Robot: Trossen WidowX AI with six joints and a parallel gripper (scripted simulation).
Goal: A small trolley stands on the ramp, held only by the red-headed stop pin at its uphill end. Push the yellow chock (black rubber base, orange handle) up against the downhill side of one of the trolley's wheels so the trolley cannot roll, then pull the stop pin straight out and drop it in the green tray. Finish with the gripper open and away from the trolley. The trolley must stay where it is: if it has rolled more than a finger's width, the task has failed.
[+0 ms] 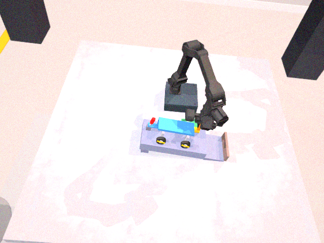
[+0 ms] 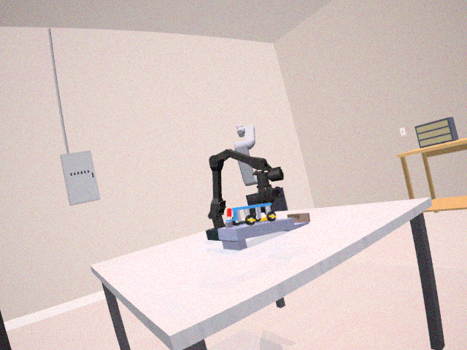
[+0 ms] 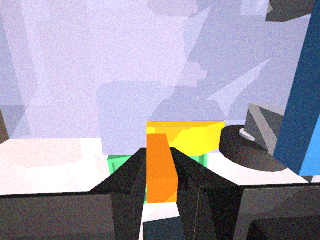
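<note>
The yellow chock is 2 cm to the right of my gripper tip and 1 cm below it. Round my gripper tip: blue trolley (6 cm ahead, 13 cm to the right, 2 cm above); then lilac ramp (6 cm ahead, 12 cm to the right, 4 cm below); then green tray (7 cm behind, 2 cm to the right, 10 cm below).
</note>
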